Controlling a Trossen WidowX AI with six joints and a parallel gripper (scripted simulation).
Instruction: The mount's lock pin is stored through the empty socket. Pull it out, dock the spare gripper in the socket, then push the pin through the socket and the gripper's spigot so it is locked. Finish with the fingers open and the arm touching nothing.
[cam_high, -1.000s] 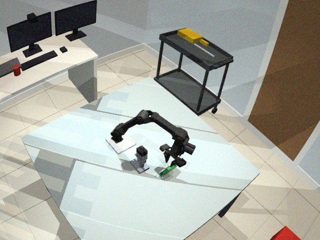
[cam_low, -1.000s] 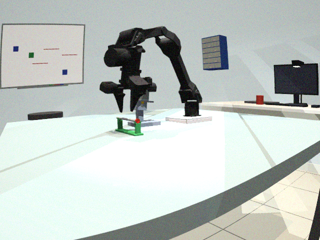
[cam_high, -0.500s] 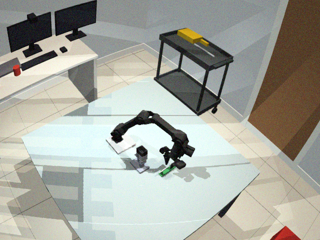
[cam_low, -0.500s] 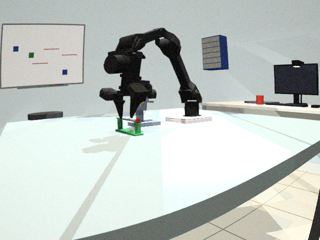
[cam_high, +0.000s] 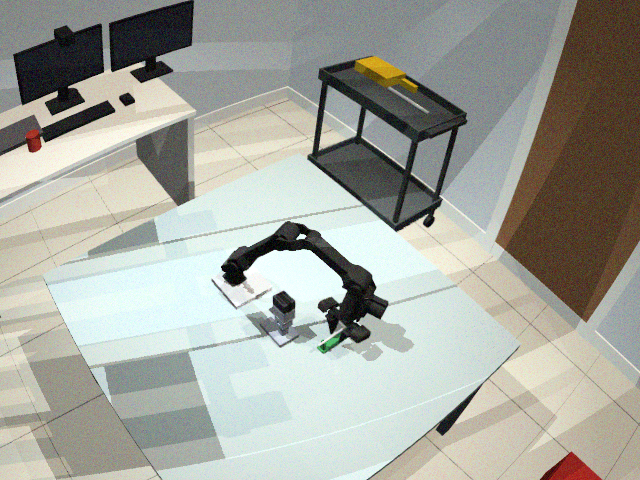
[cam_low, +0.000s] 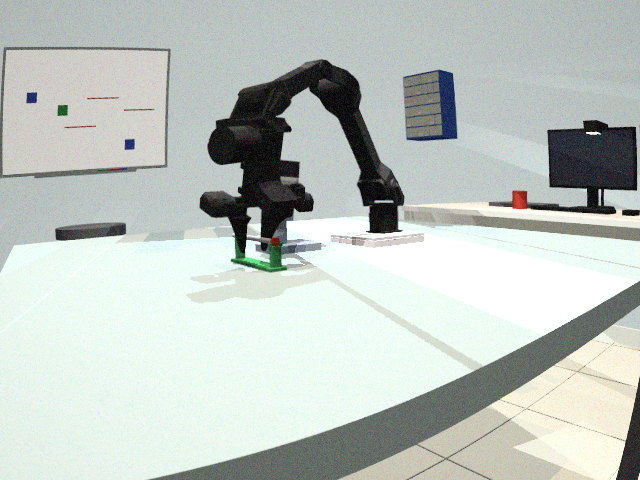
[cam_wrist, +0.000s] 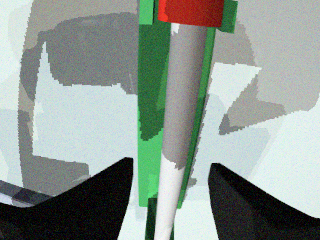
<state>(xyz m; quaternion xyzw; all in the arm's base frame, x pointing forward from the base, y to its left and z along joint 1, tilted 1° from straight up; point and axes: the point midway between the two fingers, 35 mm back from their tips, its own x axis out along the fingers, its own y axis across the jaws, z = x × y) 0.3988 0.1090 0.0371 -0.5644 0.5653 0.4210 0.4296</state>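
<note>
The green cradle is 1 cm to the left of my gripper tip. Round my gripper tip: grey mount: 14 cm behind, 11 cm to the right, 3 cm above; spare gripper: 13 cm behind, 11 cm to the right, 10 cm above.
</note>
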